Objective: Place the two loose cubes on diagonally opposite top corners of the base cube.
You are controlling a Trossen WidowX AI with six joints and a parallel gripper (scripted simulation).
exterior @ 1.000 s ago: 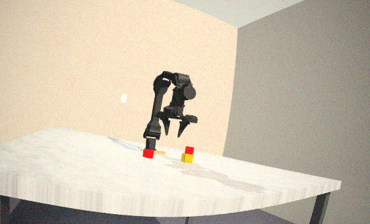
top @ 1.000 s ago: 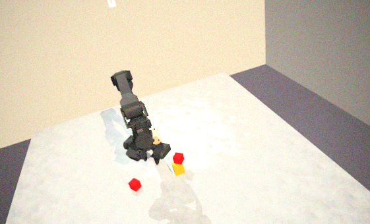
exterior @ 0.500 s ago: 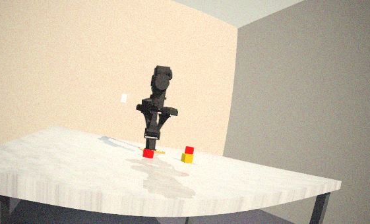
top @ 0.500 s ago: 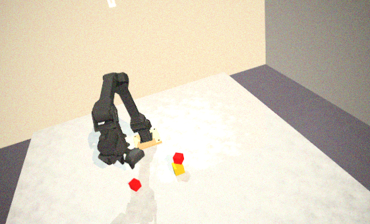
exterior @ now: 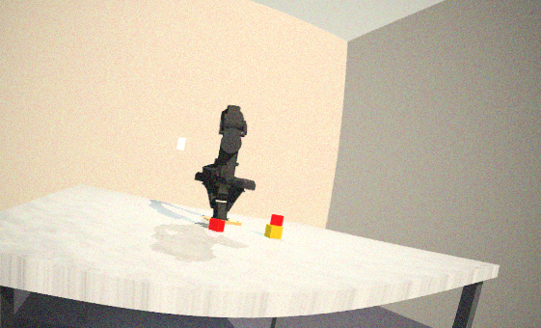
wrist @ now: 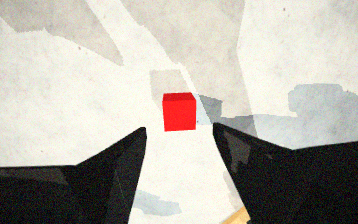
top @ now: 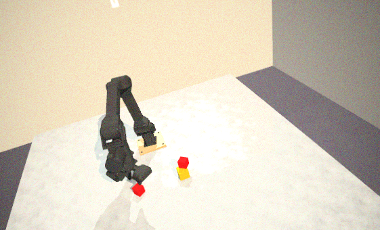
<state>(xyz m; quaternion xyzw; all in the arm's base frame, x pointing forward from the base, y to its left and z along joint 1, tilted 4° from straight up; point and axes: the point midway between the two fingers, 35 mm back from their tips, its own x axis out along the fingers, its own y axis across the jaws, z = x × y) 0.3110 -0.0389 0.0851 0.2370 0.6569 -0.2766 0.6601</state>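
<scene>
My gripper tip is 4 cm past the yellow cube, 18 cm to the right of it and 4 cm above it.
</scene>
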